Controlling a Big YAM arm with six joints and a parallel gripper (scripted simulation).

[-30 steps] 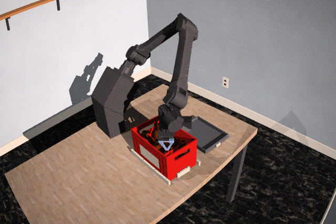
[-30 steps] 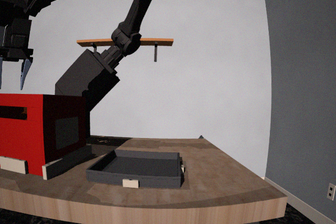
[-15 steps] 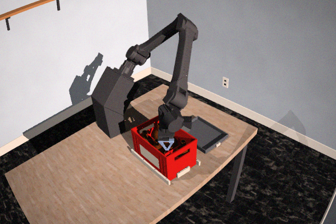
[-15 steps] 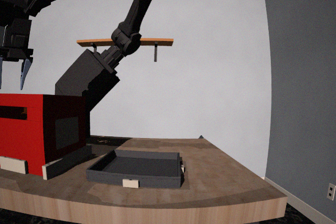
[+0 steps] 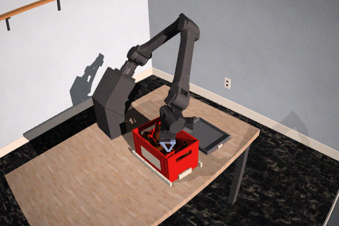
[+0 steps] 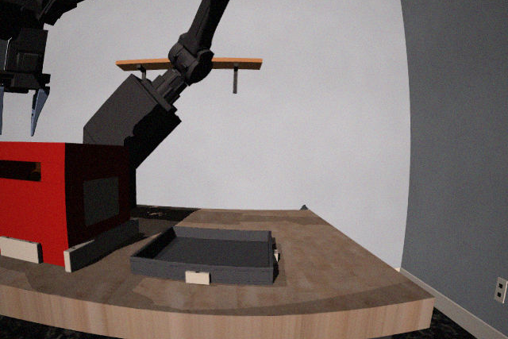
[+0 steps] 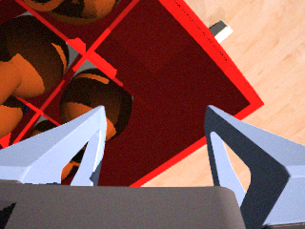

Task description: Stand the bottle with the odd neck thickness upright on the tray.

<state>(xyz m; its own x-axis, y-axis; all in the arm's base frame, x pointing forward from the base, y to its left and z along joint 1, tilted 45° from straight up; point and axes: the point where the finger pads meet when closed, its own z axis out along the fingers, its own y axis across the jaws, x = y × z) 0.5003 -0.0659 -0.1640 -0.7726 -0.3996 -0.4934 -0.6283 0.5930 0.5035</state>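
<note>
Right now the red crate is 110 mm below my hand, 80 mm behind it and 50 mm to the left of it. From my hand the other things lie so: dark grey tray: 330 mm to the left, 180 mm below, 60 mm behind.
</note>
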